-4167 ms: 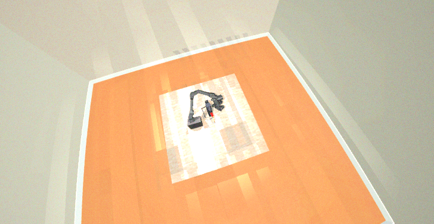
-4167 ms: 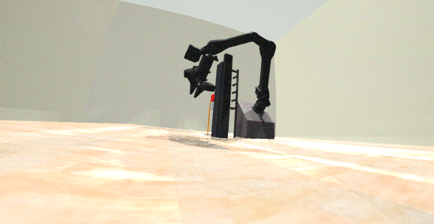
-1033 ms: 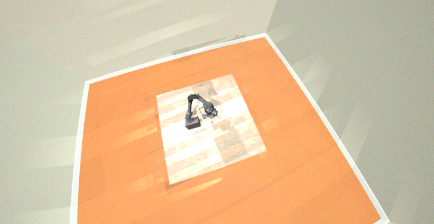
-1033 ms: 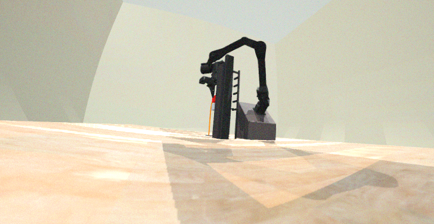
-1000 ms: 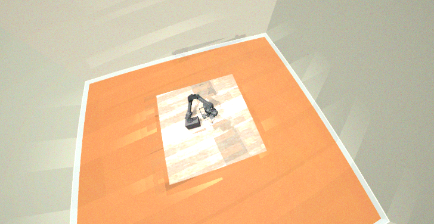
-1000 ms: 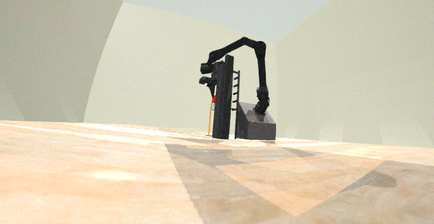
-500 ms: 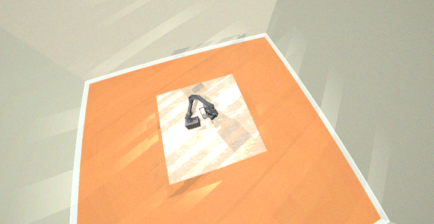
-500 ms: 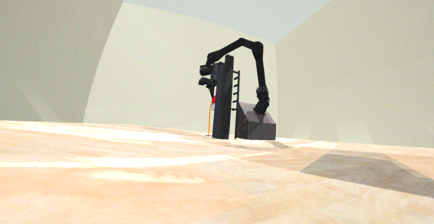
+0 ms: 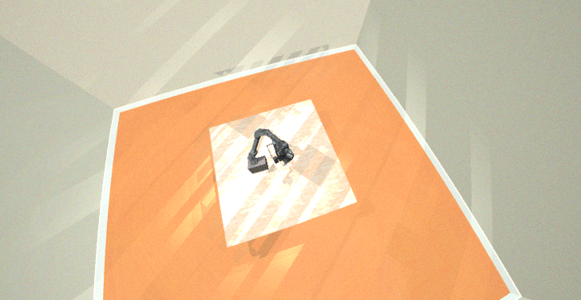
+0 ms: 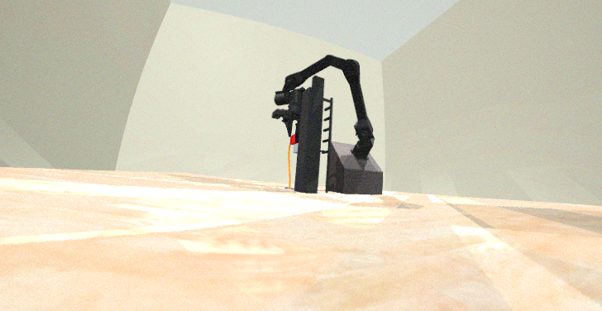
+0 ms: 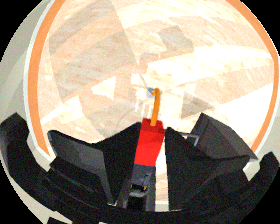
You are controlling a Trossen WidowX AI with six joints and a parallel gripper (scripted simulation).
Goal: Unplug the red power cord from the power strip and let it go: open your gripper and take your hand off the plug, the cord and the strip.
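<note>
My gripper tip is 1 cm past the red plug and 4 cm to the right of it.
</note>
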